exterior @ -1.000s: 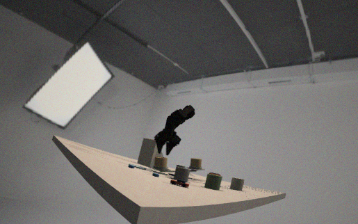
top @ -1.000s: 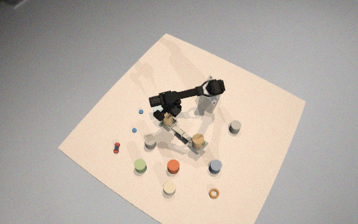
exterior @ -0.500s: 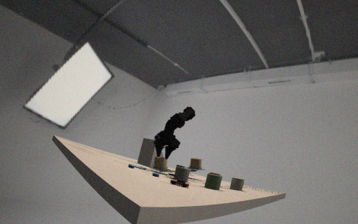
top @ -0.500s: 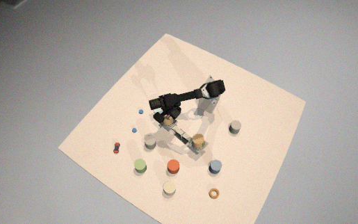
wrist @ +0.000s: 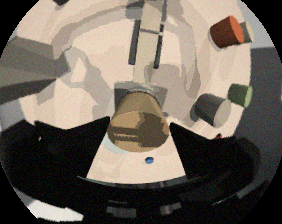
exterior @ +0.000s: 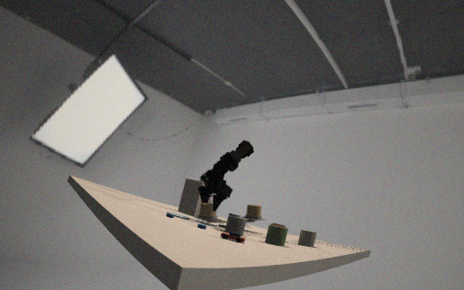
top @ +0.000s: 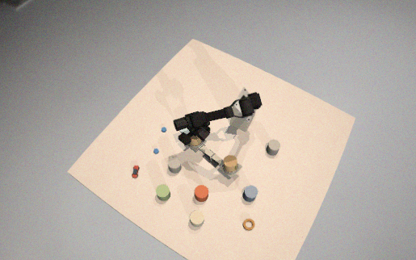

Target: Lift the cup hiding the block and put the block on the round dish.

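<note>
My gripper tip is 20 mm to the left of the tan cup and 10 mm past it. Also, from my gripper tip: pale blue round dish (100 mm to the right, 70 mm behind, 60 mm below); then balance beam (130 mm to the left, 30 mm below, 30 mm ahead); then balance (130 mm to the left, 40 mm below, 30 mm ahead).
</note>
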